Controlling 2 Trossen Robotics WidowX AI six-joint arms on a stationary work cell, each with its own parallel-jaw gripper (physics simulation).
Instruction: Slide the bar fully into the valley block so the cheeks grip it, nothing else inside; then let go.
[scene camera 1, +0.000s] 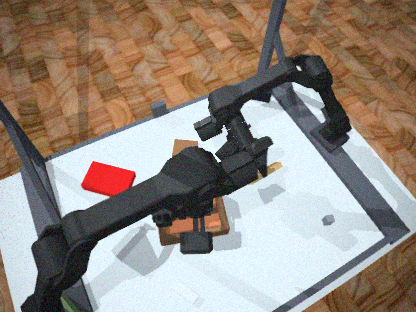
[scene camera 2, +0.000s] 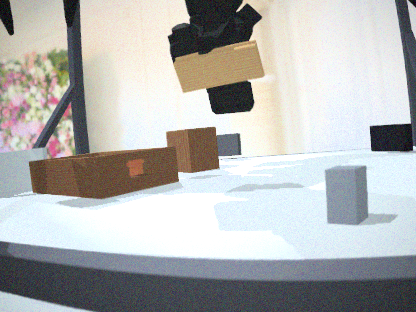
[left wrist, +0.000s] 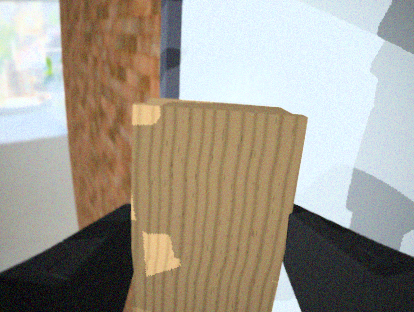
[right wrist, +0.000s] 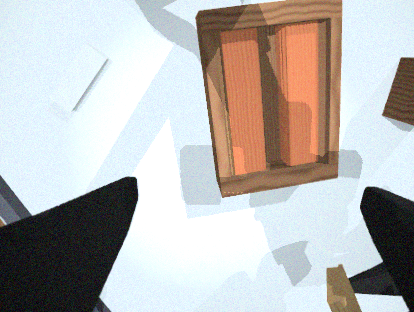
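Seen in the pictures: left gripper, fingertip midpoint: (scene camera 1: 261, 177) (scene camera 2: 207, 72) (left wrist: 207, 215) (right wrist: 338, 308); right gripper, fingertip midpoint: (scene camera 2: 41, 30) (right wrist: 248, 192); left arm's base, link origin: (scene camera 1: 330, 133).
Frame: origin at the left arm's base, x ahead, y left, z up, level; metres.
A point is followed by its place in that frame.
The valley block (scene camera 1: 221, 223) {x 0.505, y 0.041, z 0.014 m} (scene camera 2: 114, 173) {x 0.485, y 0.044, z -0.009 m} (right wrist: 274, 179) {x 0.481, y 0.005, z 0.014 m} is a brown frame lying flat on the table, with two orange cheeks and a dark, empty groove between them. My left gripper (scene camera 1: 260, 166) (left wrist: 207, 215) {x 0.362, y 0.019, z 0.102 m} is shut on the light wooden bar (scene camera 1: 274, 168) {x 0.325, y 0.025, z 0.125 m} (scene camera 2: 219, 66) {x 0.345, y 0.023, z 0.106 m} (left wrist: 215, 186) {x 0.378, y 0.004, z 0.108 m}. It holds the bar high above the table, up and to the right of the block. The bar's end also shows in the right wrist view (right wrist: 339, 291) {x 0.400, y 0.011, z 0.114 m}. My right gripper (scene camera 1: 197, 222) {x 0.595, y 0.029, z 0.201 m} is open and empty, hanging over the block.
A brown wooden block (scene camera 1: 185, 145) {x 0.453, y -0.218, z 0.038 m} (scene camera 2: 192, 148) {x 0.445, y -0.168, z 0.005 m} stands just behind the valley block. A flat red block (scene camera 1: 109, 179) {x 0.698, y -0.270, z -0.007 m} lies at the left. A small grey cube (scene camera 1: 328, 220) {x 0.238, y 0.214, z 0.000 m} (scene camera 2: 344, 195) {x 0.231, y 0.223, z -0.017 m} sits at the right, another grey cube (scene camera 1: 159, 108) {x 0.434, y -0.409, z 0.011 m} (scene camera 2: 229, 144) {x 0.428, y -0.407, z -0.003 m} at the back edge. A thin white plate (scene camera 1: 186, 291) {x 0.685, y 0.131, z -0.022 m} (right wrist: 79, 77) {x 0.688, y 0.125, z -0.022 m} lies near the front.
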